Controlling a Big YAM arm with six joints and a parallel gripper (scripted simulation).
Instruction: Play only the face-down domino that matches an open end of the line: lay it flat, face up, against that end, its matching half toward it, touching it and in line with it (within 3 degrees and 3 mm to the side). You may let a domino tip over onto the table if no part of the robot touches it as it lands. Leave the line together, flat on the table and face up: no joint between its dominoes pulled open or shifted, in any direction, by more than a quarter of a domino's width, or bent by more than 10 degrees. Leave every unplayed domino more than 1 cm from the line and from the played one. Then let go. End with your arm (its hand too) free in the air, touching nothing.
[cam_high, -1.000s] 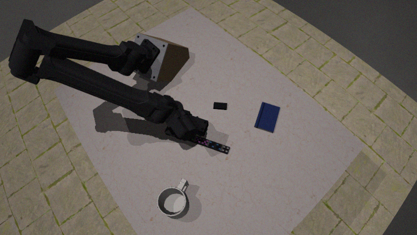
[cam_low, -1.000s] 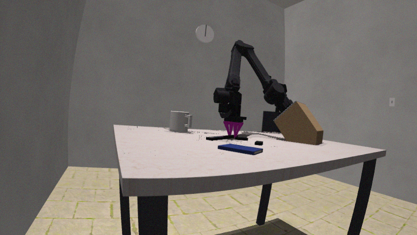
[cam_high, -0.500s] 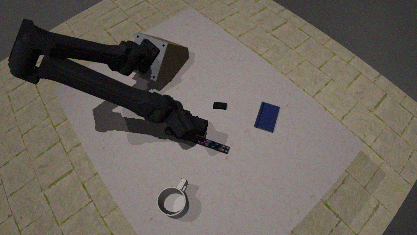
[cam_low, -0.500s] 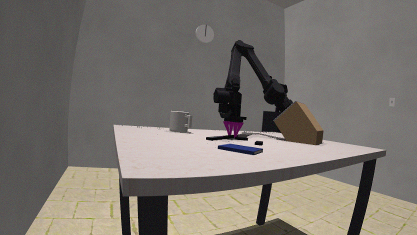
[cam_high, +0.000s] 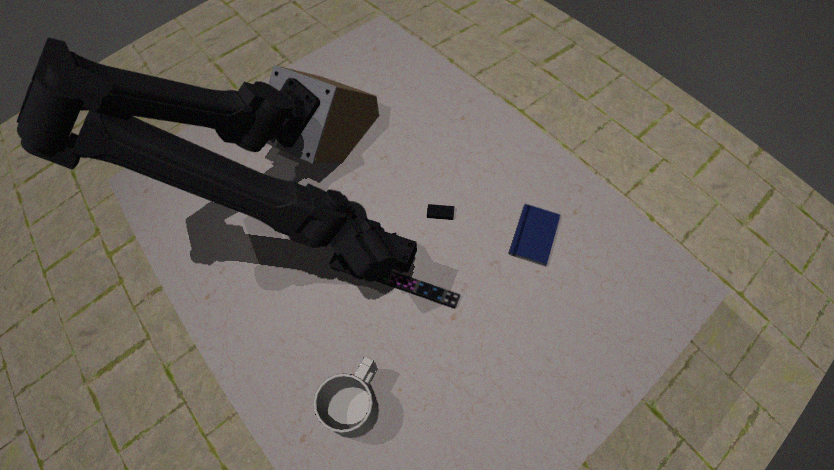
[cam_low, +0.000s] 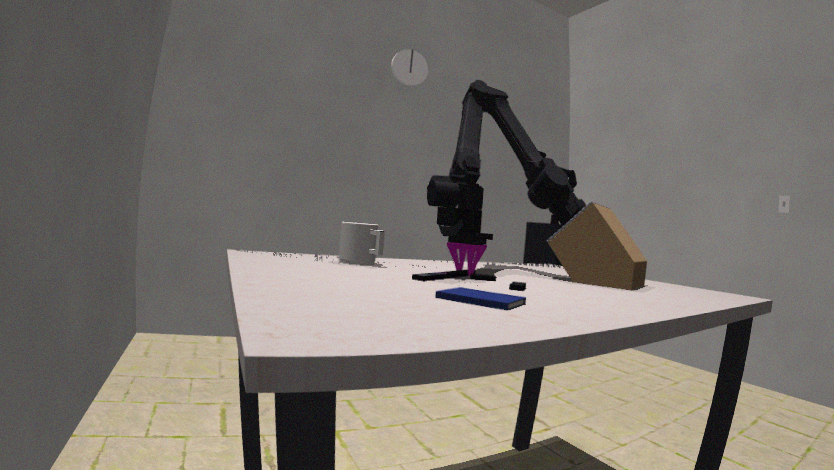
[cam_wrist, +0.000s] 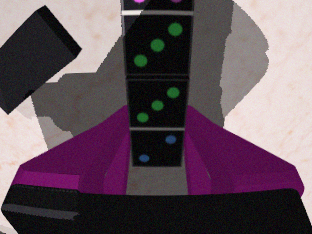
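Now: the domino right at my hand. From my hand the other things lie so: blue book (200 mm ahead, 280 mm to the left); mug (170 mm ahead, 200 mm to the right, 30 mm above).
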